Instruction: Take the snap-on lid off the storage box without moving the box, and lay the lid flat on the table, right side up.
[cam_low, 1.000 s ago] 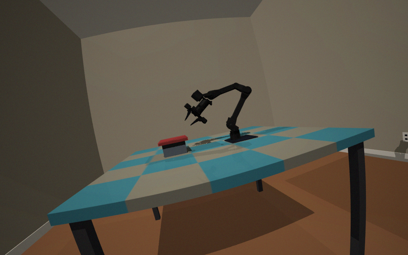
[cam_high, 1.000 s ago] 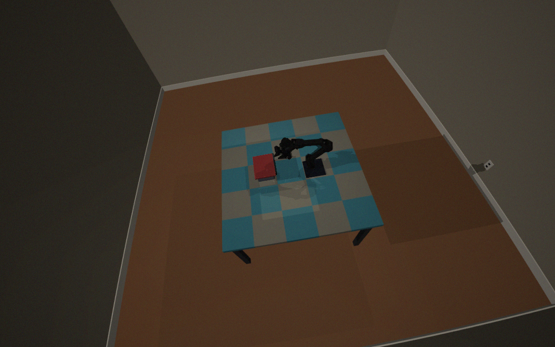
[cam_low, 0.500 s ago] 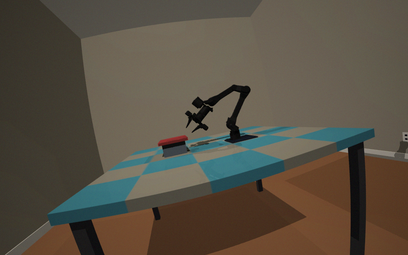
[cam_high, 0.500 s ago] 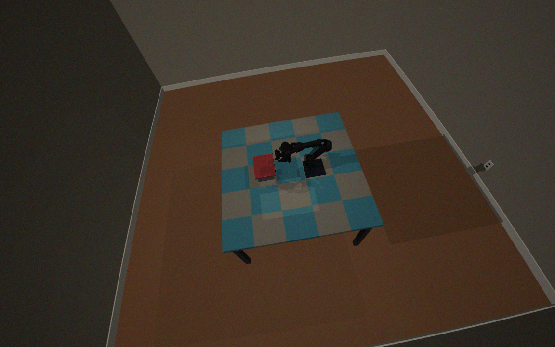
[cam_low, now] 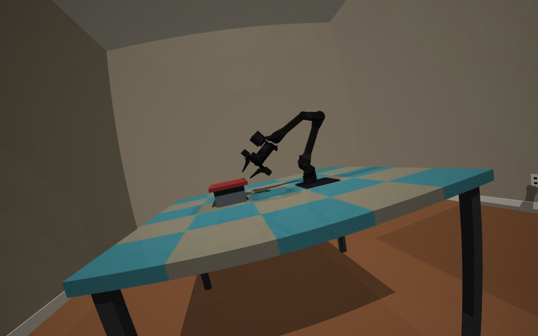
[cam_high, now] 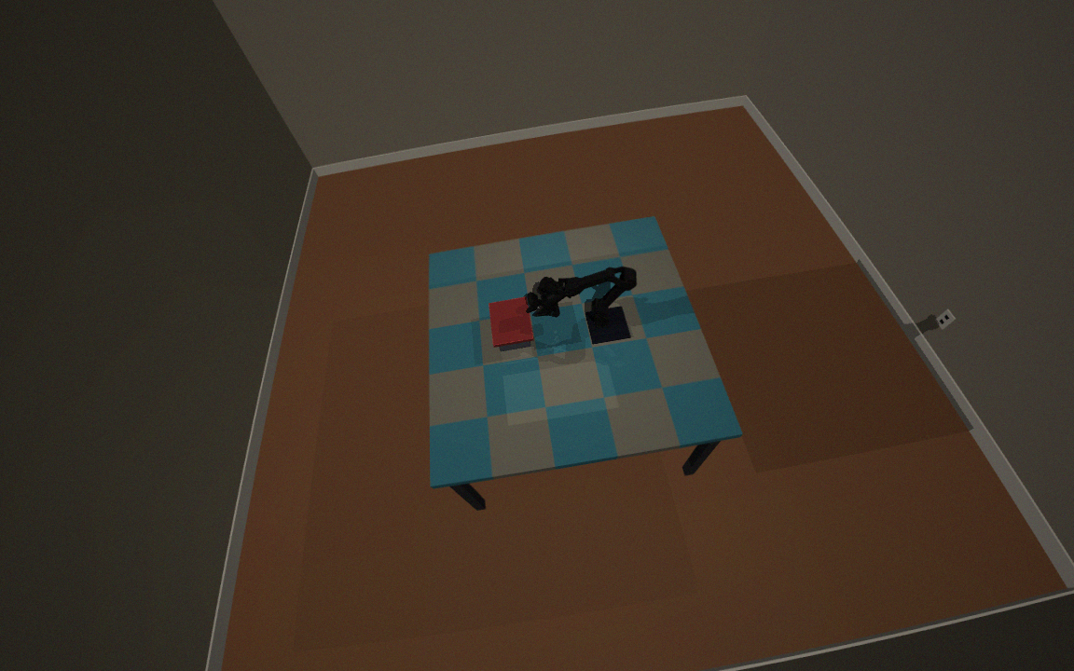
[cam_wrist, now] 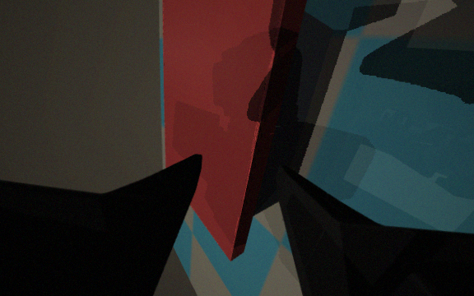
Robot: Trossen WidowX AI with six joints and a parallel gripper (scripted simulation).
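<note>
The red lid is 100 mm ahead of my gripper tip, 20 mm to the left of it and 20 mm below it. Also, from my gripper tip: storage box: 100 mm ahead, 70 mm below, 20 mm to the left.
</note>
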